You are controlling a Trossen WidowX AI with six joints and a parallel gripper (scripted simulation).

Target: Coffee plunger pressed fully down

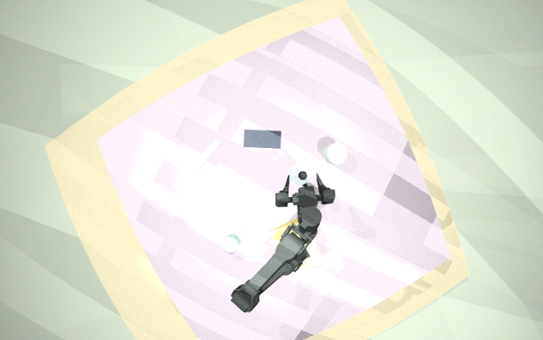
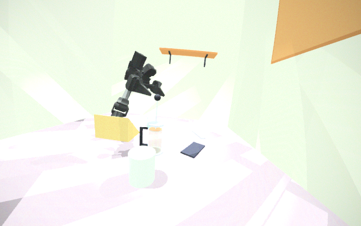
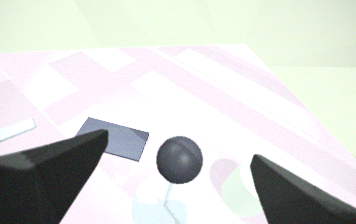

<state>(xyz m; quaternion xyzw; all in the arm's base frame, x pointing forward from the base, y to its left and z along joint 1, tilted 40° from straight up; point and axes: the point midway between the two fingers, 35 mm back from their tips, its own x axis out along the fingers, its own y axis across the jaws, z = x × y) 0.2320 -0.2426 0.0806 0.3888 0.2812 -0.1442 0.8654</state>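
Now: the coffee press 140 mm below my gripper tip and 20 mm behind it. Round my gripper tip: white strip 270 mm to the left, 260 mm below, 260 mm ahead.
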